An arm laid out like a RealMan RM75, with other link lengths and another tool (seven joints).
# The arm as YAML. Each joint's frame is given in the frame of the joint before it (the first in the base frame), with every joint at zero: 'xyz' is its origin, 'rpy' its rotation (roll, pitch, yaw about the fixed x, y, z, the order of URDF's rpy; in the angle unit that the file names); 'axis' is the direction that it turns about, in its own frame. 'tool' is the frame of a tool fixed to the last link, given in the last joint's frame.
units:
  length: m
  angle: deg
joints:
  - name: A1
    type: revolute
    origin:
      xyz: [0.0, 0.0, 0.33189]
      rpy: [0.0, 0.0, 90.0]
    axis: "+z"
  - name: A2
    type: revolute
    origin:
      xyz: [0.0, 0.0, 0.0]
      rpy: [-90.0, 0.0, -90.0]
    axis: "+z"
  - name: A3
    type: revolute
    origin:
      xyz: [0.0, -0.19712, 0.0]
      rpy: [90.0, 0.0, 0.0]
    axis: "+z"
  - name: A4
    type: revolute
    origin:
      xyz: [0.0, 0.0, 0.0]
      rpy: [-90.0, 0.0, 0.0]
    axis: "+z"
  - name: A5
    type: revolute
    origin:
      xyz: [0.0, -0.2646, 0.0]
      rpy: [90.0, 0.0, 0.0]
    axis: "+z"
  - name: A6
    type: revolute
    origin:
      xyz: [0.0, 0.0, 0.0]
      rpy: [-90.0, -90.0, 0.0]
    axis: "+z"
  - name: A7
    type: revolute
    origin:
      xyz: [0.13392, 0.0, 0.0]
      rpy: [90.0, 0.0, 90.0]
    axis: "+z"
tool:
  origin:
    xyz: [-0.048, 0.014, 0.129]
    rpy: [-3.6, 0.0, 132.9]
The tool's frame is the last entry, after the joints.
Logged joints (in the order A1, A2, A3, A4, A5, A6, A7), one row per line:
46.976, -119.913, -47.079, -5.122, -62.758, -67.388, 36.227
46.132, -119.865, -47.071, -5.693, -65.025, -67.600, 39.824
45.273, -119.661, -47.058, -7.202, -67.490, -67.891, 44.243
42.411, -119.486, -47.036, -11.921, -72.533, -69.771, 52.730
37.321, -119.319, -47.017, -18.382, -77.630, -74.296, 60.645
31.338, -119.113, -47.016, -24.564, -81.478, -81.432, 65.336
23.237, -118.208, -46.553, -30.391, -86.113, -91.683, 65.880
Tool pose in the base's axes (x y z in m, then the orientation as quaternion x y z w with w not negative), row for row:
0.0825, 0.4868, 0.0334, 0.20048, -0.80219, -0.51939, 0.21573
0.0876, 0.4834, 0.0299, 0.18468, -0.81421, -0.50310, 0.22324
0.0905, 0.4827, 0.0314, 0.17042, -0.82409, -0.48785, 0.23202
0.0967, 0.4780, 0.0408, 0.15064, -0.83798, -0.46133, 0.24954
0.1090, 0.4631, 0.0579, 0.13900, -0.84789, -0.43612, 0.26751
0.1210, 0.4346, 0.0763, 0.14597, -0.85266, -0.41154, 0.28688
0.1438, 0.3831, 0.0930, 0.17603, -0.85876, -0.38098, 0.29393
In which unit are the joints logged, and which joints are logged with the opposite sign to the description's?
The joints are logged in degrees. Opposite sign: A2.
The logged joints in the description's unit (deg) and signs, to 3 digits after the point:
46.976, 119.913, -47.079, -5.122, -62.758, -67.388, 36.227
46.132, 119.865, -47.071, -5.693, -65.025, -67.600, 39.824
45.273, 119.661, -47.058, -7.202, -67.490, -67.891, 44.243
42.411, 119.486, -47.036, -11.921, -72.533, -69.771, 52.730
37.321, 119.319, -47.017, -18.382, -77.630, -74.296, 60.645
31.338, 119.113, -47.016, -24.564, -81.478, -81.432, 65.336
23.237, 118.208, -46.553, -30.391, -86.113, -91.683, 65.880

